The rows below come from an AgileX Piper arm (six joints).
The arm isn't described. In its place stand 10 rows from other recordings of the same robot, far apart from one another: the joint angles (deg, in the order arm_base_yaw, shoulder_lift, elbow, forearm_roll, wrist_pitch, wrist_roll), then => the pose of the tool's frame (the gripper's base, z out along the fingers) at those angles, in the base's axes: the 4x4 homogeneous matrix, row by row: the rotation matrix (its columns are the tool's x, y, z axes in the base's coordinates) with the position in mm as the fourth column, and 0 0 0 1 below.
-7.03 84.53 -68.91 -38.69 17.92 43.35 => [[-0.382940, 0.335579, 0.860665, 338.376], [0.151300, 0.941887, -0.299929, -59.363], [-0.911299, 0.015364, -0.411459, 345.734], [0, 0, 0, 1]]
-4.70 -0.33 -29.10 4.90 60.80 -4.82 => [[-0.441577, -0.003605, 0.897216, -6.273], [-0.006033, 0.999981, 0.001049, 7.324], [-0.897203, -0.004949, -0.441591, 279.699], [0, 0, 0, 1]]
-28.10 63.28 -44.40 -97.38 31.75 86.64 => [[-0.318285, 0.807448, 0.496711, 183.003], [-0.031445, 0.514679, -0.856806, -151.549], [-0.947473, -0.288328, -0.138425, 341.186], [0, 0, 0, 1]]
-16.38 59.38 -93.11 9.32 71.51 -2.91 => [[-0.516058, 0.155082, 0.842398, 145.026], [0.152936, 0.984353, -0.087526, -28.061], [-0.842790, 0.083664, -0.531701, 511.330], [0, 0, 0, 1]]
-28.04 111.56 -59.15 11.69 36.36 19.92 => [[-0.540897, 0.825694, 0.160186, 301.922], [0.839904, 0.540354, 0.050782, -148.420], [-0.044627, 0.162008, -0.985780, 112.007], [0, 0, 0, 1]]
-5.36 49.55 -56.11 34.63 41.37 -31.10 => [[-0.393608, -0.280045, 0.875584, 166.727], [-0.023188, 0.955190, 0.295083, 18.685], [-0.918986, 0.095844, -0.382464, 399.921], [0, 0, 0, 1]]
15.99 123.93 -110.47 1.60 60.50 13.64 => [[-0.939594, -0.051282, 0.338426, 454.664], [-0.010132, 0.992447, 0.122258, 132.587], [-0.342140, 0.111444, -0.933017, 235.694], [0, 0, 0, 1]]
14.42 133.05 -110.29 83.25 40.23 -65.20 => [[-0.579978, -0.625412, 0.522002, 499.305], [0.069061, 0.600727, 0.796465, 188.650], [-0.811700, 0.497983, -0.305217, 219.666], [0, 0, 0, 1]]
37.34 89.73 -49.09 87.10 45.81 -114.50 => [[-0.019134, -0.999817, -0.000802, 201.767], [-0.435609, 0.007615, 0.900104, 235.893], [-0.899933, 0.017572, -0.435675, 237.677], [0, 0, 0, 1]]
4.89 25.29 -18.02 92.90 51.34 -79.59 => [[-0.192923, -0.807782, 0.557017, 63.229], [0.146581, 0.537585, 0.830371, 76.637], [-0.970203, 0.241846, 0.014693, 291.914], [0, 0, 0, 1]]
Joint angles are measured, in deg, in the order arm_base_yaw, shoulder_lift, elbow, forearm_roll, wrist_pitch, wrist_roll. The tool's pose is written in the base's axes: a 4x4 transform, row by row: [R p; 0 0 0 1], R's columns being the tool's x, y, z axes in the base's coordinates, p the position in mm. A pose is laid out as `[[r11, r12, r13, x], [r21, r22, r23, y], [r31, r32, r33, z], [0, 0, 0, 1]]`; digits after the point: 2 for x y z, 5 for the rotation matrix.
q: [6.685 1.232 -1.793 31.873 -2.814 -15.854]
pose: [[0.10699, -0.12518, 0.98635, 55.93], [0.28977, 0.95290, 0.08951, 4.18], [-0.95110, 0.27624, 0.13822, 226.42], [0, 0, 0, 1]]
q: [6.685 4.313 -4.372 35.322 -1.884 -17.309]
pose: [[0.07828, -0.12809, 0.98867, 59.32], [0.32022, 0.94239, 0.09674, 5.21], [-0.94410, 0.30902, 0.11479, 237.19], [0, 0, 0, 1]]
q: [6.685 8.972 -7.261 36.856 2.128 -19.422]
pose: [[-0.01528, -0.14035, 0.98998, 66.40], [0.29947, 0.94400, 0.13846, 9.82], [-0.95398, 0.29859, 0.02761, 244.02], [0, 0, 0, 1]]
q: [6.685 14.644 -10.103 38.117 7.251 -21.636]
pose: [[-0.14149, -0.15989, 0.97694, 76.09], [0.26444, 0.94490, 0.19295, 16.06], [-0.95397, 0.28564, -0.09141, 247.41], [0, 0, 0, 1]]
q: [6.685 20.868 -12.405 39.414 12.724 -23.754]
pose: [[-0.28640, -0.18265, 0.94054, 87.08], [0.22384, 0.94174, 0.25104, 23.02], [-0.93160, 0.28243, -0.22883, 245.64], [0, 0, 0, 1]]
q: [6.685 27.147 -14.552 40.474 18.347 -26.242]
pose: [[-0.42587, -0.21363, 0.87920, 97.67], [0.16782, 0.93622, 0.30877, 30.17], [-0.88909, 0.27904, -0.36285, 241.83], [0, 0, 0, 1]]
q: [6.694 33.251 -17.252 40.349 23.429 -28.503]
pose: [[-0.53417, -0.25150, 0.80710, 108.55], [0.09677, 0.93025, 0.35392, 36.33], [-0.83982, 0.26715, -0.47257, 240.86], [0, 0, 0, 1]]
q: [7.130 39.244 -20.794 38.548 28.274 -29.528]
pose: [[-0.61844, -0.29652, 0.72774, 120.51], [0.01544, 0.92131, 0.38852, 42.15], [-0.78568, 0.25152, -0.56520, 243.17], [0, 0, 0, 1]]
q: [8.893 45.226 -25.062 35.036 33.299 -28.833]
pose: [[-0.68909, -0.35444, 0.63208, 132.88], [-0.08203, 0.90477, 0.41792, 49.82], [-0.72001, 0.23613, -0.65255, 246.90], [0, 0, 0, 1]]
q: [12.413 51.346 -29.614 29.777 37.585 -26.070]
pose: [[-0.74153, -0.41502, 0.52715, 145.85], [-0.19182, 0.88406, 0.42619, 60.33], [-0.64291, 0.21492, -0.73517, 249.60], [0, 0, 0, 1]]
